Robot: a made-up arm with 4 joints.
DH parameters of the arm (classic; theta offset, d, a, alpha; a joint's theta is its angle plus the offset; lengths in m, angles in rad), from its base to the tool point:
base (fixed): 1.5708 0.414 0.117 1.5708
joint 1: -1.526 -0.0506 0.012 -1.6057
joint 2: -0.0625 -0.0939 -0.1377 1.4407
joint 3: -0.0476 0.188 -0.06 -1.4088
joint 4: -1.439 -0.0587 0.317 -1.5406
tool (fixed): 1.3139 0.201 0 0
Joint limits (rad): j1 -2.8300..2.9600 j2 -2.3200..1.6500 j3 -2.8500..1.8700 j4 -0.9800..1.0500
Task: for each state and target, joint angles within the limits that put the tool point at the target. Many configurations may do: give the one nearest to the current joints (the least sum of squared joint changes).
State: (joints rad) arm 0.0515 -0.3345 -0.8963 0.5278
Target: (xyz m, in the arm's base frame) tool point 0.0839 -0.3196 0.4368
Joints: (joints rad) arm 0.4261 -0.6126 -1.2445 0.8213
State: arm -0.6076 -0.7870 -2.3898 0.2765
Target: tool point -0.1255 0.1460 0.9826
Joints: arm -0.3053 -1.0689 -2.1080 -0.0466
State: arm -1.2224 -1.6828 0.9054 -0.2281
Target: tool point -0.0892 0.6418 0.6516
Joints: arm -1.4475 -1.4016 0.8108 -0.6994
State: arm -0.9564 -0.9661 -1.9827 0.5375
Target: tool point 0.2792 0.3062 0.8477
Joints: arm -0.7634 -0.3592 -1.8759 -0.0437
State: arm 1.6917 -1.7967 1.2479 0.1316
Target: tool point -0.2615 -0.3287 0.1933
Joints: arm 1.8291 -1.8427 1.1165 -0.5165
